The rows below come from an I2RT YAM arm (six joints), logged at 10 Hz.
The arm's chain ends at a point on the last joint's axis. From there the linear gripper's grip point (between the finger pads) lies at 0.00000 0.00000 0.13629 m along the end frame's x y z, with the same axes.
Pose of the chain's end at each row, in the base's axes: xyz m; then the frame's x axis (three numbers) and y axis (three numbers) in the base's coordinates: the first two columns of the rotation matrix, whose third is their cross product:
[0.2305, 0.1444, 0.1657, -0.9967, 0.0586, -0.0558, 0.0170, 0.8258, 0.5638]
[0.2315, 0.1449, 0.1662, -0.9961, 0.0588, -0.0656, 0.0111, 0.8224, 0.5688]
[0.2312, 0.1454, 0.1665, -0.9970, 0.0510, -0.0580, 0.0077, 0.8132, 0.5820]
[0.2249, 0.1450, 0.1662, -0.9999, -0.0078, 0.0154, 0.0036, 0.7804, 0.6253]
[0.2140, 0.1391, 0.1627, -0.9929, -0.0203, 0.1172, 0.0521, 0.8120, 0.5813]
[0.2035, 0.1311, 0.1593, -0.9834, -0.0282, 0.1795, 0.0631, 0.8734, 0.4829]
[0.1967, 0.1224, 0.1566, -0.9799, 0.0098, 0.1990, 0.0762, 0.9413, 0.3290]
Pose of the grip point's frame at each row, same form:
[0.2413, 0.2209, 0.0534, -0.9967, 0.0586, -0.0558, 0.0170, 0.8258, 0.5638]
[0.2434, 0.2220, 0.0545, -0.9961, 0.0588, -0.0656, 0.0111, 0.8224, 0.5688]
[0.2417, 0.2244, 0.0559, -0.9970, 0.0510, -0.0580, 0.0077, 0.8132, 0.5820]
[0.2226, 0.2302, 0.0599, -0.9999, -0.0078, 0.0154, 0.0036, 0.7804, 0.6253]
[0.1994, 0.2186, 0.0530, -0.9929, -0.0203, 0.1172, 0.0521, 0.8120, 0.5813]
[0.1803, 0.1974, 0.0425, -0.9834, -0.0282, 0.1795, 0.0631, 0.8734, 0.4829]
[0.1716, 0.1684, 0.0308, -0.9799, 0.0098, 0.1990, 0.0762, 0.9413, 0.3290]

